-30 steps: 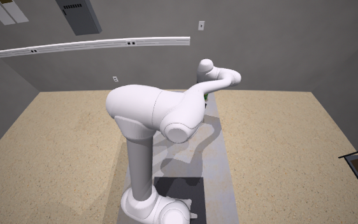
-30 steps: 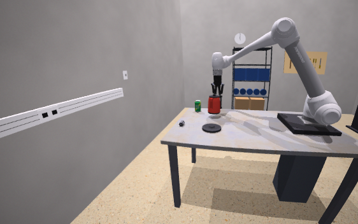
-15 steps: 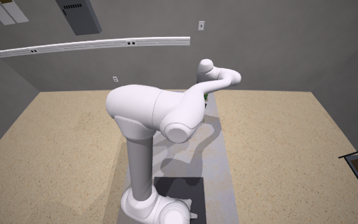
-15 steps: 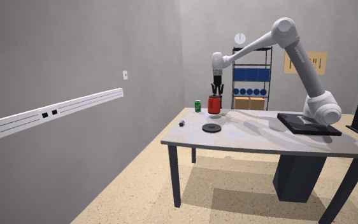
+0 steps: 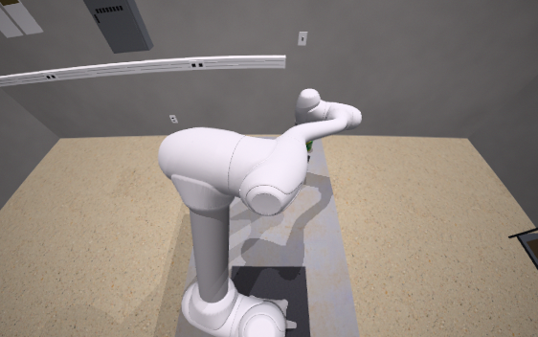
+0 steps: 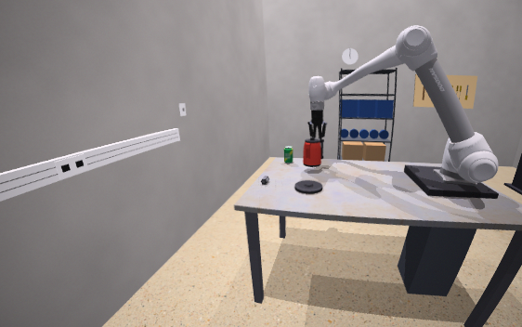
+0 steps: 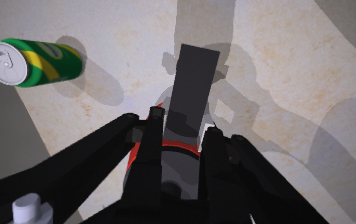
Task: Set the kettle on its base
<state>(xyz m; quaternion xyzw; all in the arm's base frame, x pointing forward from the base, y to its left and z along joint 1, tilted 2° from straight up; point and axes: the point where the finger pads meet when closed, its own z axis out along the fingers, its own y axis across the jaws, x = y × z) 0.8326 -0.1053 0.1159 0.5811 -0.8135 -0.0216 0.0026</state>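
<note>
The red kettle is 1 cm ahead of my hand, 3 cm to the left of it and 4 cm below it. The rest, counted from my hand: small dark object 25 cm ahead, 32 cm to the left, 16 cm below; green can 22 cm ahead, 8 cm to the right, 12 cm below; round black base 1 cm behind, 34 cm to the left, 17 cm below.
</note>
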